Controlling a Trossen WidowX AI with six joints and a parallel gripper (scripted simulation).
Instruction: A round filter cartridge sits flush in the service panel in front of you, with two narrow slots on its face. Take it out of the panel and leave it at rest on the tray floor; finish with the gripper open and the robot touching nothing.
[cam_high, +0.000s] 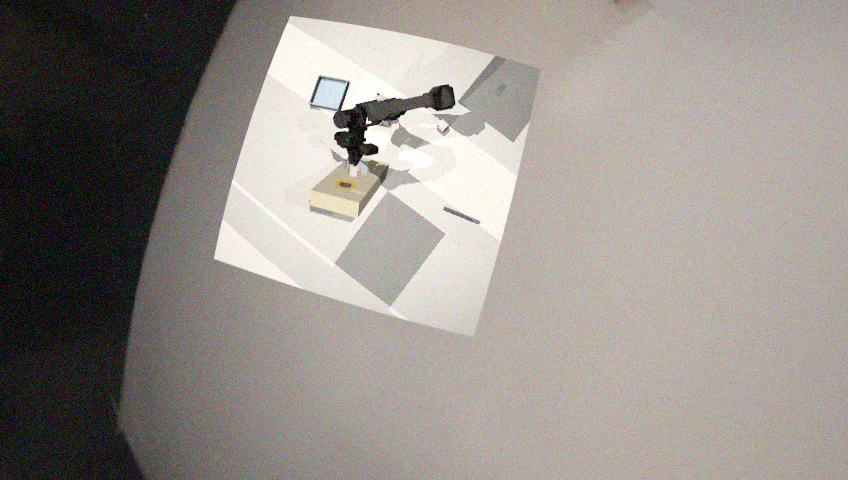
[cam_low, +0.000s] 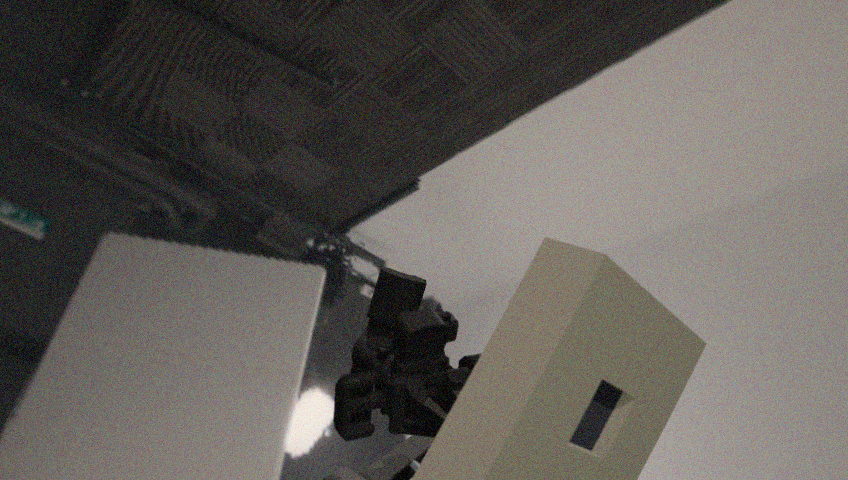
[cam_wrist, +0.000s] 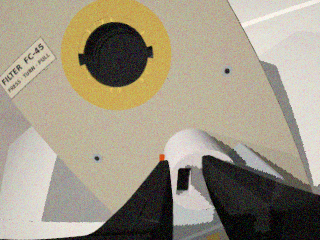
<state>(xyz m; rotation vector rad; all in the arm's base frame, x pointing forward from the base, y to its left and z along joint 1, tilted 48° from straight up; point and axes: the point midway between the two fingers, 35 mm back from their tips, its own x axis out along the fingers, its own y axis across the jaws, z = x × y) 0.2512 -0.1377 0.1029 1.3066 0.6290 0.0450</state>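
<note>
The round filter cartridge lies 1 cm ahead of my gripper tip and 3 cm below it. From my gripper tip the other things lie so: beige service panel (5 cm ahead, 5 cm below); blue-grey tray (36 cm behind, 26 cm to the right, 19 cm below).
</note>
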